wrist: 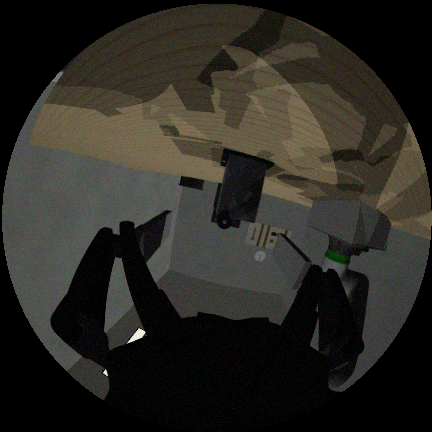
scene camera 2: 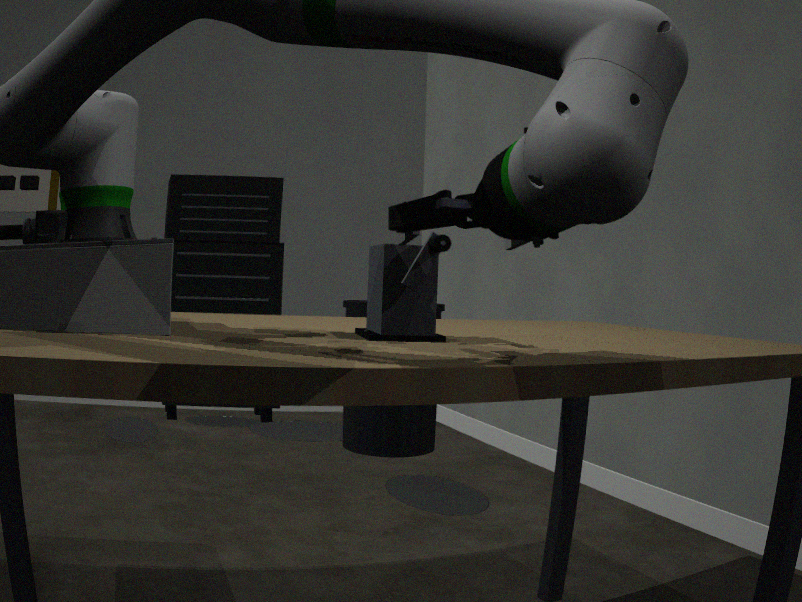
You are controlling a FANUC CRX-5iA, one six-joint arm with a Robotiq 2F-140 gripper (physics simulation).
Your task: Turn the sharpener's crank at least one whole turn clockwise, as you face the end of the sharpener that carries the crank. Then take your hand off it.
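Where they show: gripper, fingertip midpoint: (wrist: 224, 234) (scene camera 2: 455, 235); arm's base, origin of the base link: (wrist: 343, 236) (scene camera 2: 94, 249).
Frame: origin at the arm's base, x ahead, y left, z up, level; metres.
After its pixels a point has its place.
The sharpener (scene camera 2: 401, 298) {z -0.056, x 0.410, y -0.231 m} (wrist: 244, 187) {z -0.043, x 0.416, y -0.256 m} is a grey upright box on a thin black base, standing on the table. Its thin crank arm (scene camera 2: 416, 263) slants up to the right in the scene view and ends in a round black knob (scene camera 2: 441, 243) {z 0.017, x 0.427, y -0.298 m} (wrist: 224, 221) {z 0.017, x 0.429, y -0.299 m} near the top of the box. My gripper (scene camera 2: 400, 223) (wrist: 224, 234) {z 0.025, x 0.417, y -0.346 m} is open, with nothing between its fingers. In the scene view it shows just above the sharpener's top. In the wrist view its fingertips stand wide on either side of the knob, apart from it. The crank's pivot is hard to make out.
The wooden table (scene camera 2: 583, 333) {z -0.112, x 0.844, y -0.129 m} (wrist: 125, 155) {z -0.112, x 0.876, y -0.157 m} carries a large grey block (scene camera 2: 139, 285) {z -0.049, x 0.056, y -0.176 m} (wrist: 336, 220) {z -0.044, x 0.116, y -0.086 m} under the robot's base. A dark drawer cabinet (scene camera 2: 223, 243) stands behind the table. A dark round bin (scene camera 2: 388, 430) stands on the floor behind it. A wall rises at the right.
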